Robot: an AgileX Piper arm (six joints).
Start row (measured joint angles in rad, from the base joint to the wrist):
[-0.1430 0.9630 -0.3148 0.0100 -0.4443 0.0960]
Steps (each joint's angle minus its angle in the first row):
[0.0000 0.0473 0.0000 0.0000 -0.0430 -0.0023]
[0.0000 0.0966 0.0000 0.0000 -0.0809 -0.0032]
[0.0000 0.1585 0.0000 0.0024 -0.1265 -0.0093]
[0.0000 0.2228 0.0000 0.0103 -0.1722 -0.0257]
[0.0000 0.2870 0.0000 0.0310 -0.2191 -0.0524]
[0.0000 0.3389 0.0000 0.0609 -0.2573 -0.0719]
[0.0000 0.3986 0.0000 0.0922 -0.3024 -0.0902]
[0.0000 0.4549 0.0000 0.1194 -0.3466 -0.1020]
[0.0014 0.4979 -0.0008 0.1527 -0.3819 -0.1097]
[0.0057 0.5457 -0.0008 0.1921 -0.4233 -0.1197]
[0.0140 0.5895 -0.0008 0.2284 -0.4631 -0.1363]
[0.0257 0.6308 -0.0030 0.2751 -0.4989 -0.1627]
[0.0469 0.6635 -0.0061 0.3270 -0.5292 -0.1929]
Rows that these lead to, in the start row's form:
[-0.1430 1.0103 -0.3148 0.0100 -0.4873 0.0937]
[-0.1430 1.0596 -0.3148 0.0100 -0.5252 0.0928]
[-0.1430 1.1215 -0.3148 0.0124 -0.5708 0.0867]
[-0.1430 1.1858 -0.3148 0.0203 -0.6165 0.0703]
[-0.1430 1.2500 -0.3148 0.0410 -0.6634 0.0436]
[-0.1430 1.3019 -0.3148 0.0709 -0.7016 0.0241]
[-0.1430 1.3616 -0.3148 0.1022 -0.7467 0.0058]
[-0.1430 1.4179 -0.3148 0.1294 -0.7909 -0.0060]
[-0.1416 1.4609 -0.3156 0.1627 -0.8262 -0.0137]
[-0.1373 1.5087 -0.3156 0.2021 -0.8676 -0.0237]
[-0.1290 1.5525 -0.3156 0.2384 -0.9074 -0.0403]
[-0.1173 1.5938 -0.3178 0.2851 -0.9432 -0.0667]
[-0.0961 1.6265 -0.3209 0.3370 -0.9735 -0.0969]

